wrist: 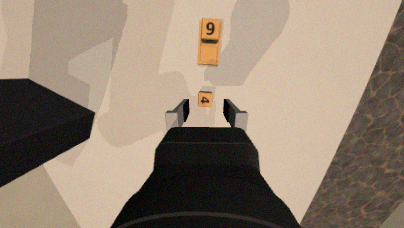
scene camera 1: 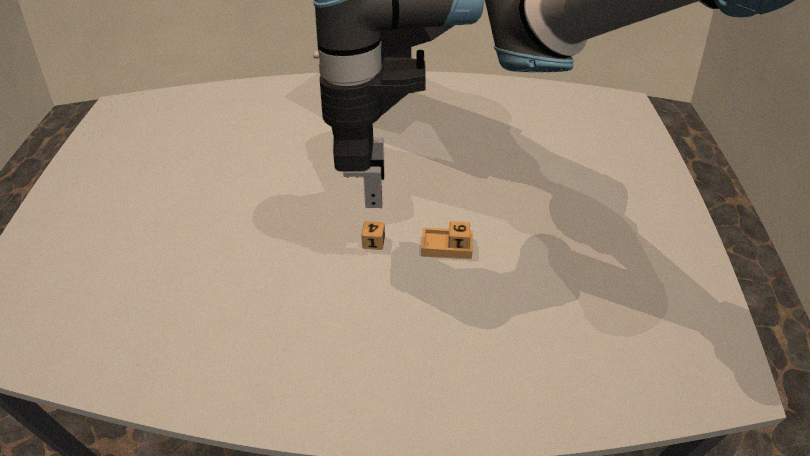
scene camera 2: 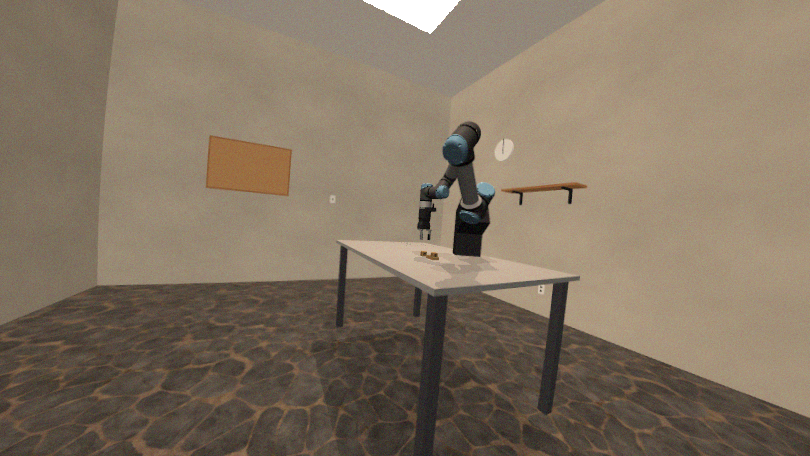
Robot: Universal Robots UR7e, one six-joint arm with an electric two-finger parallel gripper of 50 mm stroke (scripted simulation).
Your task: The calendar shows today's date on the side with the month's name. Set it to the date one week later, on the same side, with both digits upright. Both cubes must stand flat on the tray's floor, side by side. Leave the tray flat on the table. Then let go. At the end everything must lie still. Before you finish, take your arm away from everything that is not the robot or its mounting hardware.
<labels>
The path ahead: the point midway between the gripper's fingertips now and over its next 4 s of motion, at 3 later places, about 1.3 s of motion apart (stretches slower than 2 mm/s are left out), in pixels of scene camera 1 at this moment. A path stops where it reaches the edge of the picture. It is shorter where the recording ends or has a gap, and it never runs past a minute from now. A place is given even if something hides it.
My gripper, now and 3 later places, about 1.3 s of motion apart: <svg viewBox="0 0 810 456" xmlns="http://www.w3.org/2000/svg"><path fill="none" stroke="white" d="M375 191L433 195L462 198L460 219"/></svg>
</labels>
